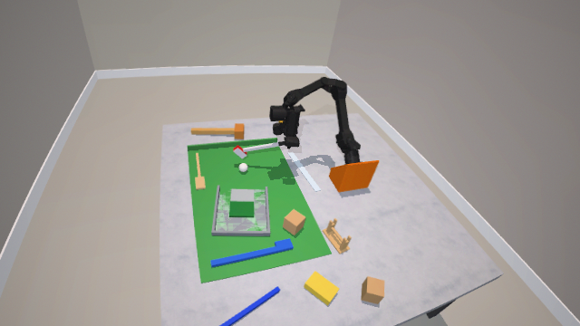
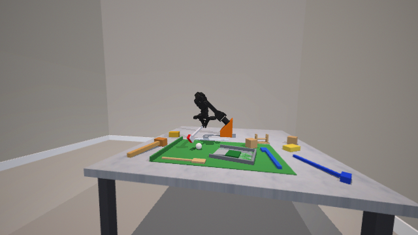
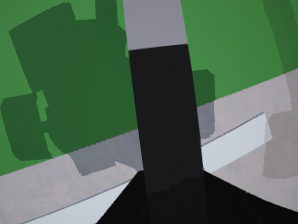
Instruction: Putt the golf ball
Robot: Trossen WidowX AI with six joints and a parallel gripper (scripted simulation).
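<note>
The red putter lies 110 mm ahead of my gripper tip, 40 mm to the right of it and 10 mm below it. Also, from my gripper tip: wooden stand (10 mm behind, 470 mm to the left, 80 mm below); white golf ball (210 mm ahead, 20 mm to the right, 90 mm below); white strip (70 mm behind, 60 mm to the left, 110 mm below).
</note>
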